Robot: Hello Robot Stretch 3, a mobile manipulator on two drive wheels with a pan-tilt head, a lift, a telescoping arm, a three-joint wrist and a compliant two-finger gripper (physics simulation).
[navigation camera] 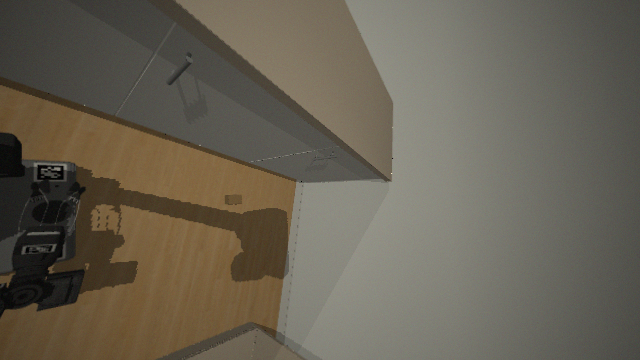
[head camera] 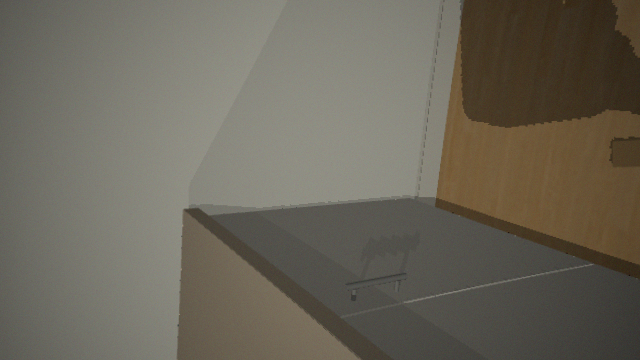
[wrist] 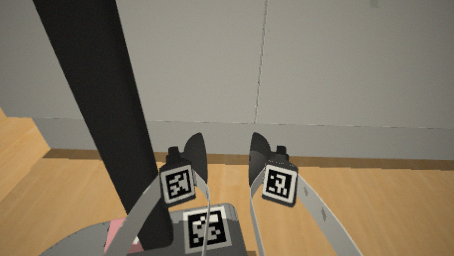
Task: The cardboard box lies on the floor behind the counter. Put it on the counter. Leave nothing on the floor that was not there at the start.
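Pixels of known places: gripper, fingertip midpoint: (navigation camera: 62,181) (wrist: 227,151); robot's base, link origin: (navigation camera: 52,209).
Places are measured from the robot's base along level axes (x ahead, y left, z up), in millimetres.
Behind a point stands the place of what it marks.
The cardboard box (head camera: 625,152) {x 706, y -19, z 51 mm} (navigation camera: 233,199) {x 675, y -16, z 51 mm} is a small brown block on the wooden floor. In the head camera view it is cut off by the right edge. In the navigation camera view it lies near the counter's grey front, beside the robot's shadow. The box does not show in the wrist view. The counter (head camera: 235,290) {x 988, y 218, z 910 mm} (navigation camera: 310,65) {x 452, y 419, z 910 mm} has a beige top and grey fronts with bar handles. My gripper (wrist: 227,151) {x 20, y 95, z 332 mm} is open, with no object between its fingers. In the wrist view it is over the floor, before a grey panel and apart from it.
A pale wall stands at the counter's far end. A beige open unit (navigation camera: 225,345) {x 586, y -870, z 100 mm} is partly in view at the bottom of the navigation camera view. The robot's base (wrist: 175,220) {x -43, y 150, z 160 mm} is below the gripper, and a black mast (wrist: 100,100) {x -68, y 116, z 376 mm} stands left of it.
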